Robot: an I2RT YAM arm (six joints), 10 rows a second.
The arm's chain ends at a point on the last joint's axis. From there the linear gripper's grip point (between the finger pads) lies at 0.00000 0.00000 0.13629 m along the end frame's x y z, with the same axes.
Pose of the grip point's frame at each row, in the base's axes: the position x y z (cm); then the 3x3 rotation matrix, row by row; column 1 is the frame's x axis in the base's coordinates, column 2 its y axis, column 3 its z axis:
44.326, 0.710, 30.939; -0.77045, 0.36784, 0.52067; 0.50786, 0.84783, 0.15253; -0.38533, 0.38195, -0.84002
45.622, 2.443, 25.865; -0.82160, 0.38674, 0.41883; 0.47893, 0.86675, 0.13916; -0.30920, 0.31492, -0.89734
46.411, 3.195, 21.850; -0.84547, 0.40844, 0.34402; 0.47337, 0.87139, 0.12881; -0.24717, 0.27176, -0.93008
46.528, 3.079, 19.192; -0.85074, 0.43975, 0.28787; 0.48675, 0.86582, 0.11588; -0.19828, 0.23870, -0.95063
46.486, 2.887, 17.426; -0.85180, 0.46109, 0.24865; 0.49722, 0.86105, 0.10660; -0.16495, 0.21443, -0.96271
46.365, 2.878, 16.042; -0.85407, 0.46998, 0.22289; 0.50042, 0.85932, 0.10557; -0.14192, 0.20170, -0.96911
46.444, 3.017, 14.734; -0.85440, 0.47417, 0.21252; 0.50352, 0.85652, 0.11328; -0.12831, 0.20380, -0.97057
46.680, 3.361, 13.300; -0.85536, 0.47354, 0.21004; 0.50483, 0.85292, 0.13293; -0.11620, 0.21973, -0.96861
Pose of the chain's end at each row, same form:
37.230, -1.369, 42.388; -0.77045, 0.36784, 0.52067; 0.50786, 0.84783, 0.15253; -0.38533, 0.38195, -0.84002
39.914, 0.546, 38.095; -0.82160, 0.38674, 0.41883; 0.47893, 0.86675, 0.13916; -0.30920, 0.31492, -0.89734
41.722, 1.439, 34.526; -0.84547, 0.40844, 0.34402; 0.47337, 0.87139, 0.12881; -0.24717, 0.27176, -0.93008
42.605, 1.500, 32.148; -0.85074, 0.43975, 0.28787; 0.48675, 0.86582, 0.11588; -0.19828, 0.23870, -0.95063
43.097, 1.434, 30.547; -0.85180, 0.46109, 0.24865; 0.49722, 0.86105, 0.10660; -0.16495, 0.21443, -0.96271
43.327, 1.439, 29.250; -0.85407, 0.46998, 0.22289; 0.50042, 0.85932, 0.10557; -0.14192, 0.20170, -0.96911
43.548, 1.473, 27.962; -0.85440, 0.47417, 0.21252; 0.50352, 0.85652, 0.11328; -0.12831, 0.20380, -0.97057
43.817, 1.549, 26.501; -0.85536, 0.47354, 0.21004; 0.50483, 0.85292, 0.13293; -0.11620, 0.21973, -0.96861

